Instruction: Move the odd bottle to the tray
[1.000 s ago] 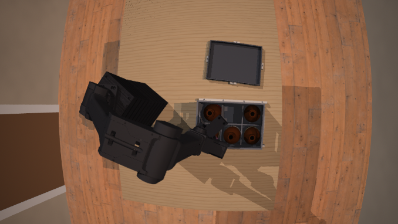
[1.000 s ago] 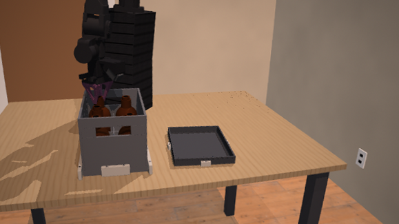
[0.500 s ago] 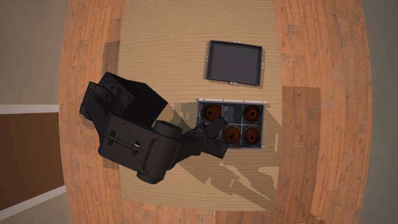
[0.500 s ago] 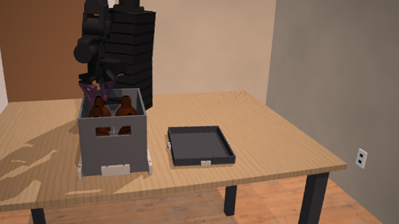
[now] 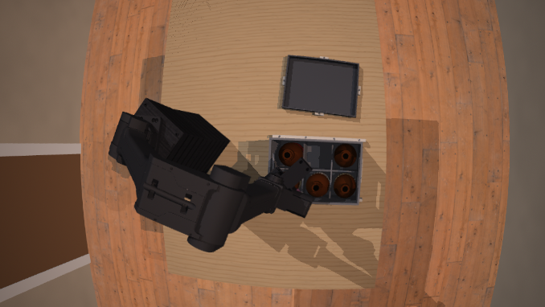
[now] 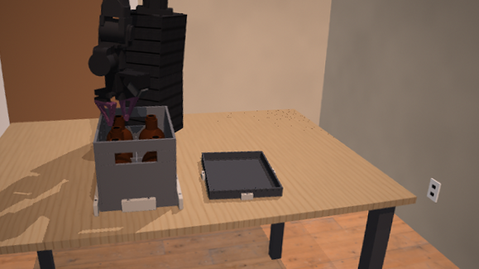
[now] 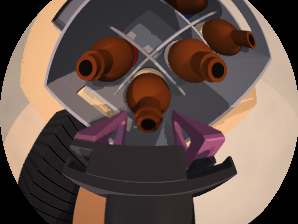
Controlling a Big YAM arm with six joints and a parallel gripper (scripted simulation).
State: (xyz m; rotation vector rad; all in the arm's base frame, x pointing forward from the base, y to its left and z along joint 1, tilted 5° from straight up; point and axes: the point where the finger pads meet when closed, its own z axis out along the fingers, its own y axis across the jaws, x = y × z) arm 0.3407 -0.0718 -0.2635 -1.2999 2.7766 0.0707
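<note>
Now: hand 90 mm short of the grey crate, 50 mm to the right of it and 70 mm above it. The rest, counted from my hand: dark tray (60 mm ahead, 330 mm to the left, 140 mm below).
</note>
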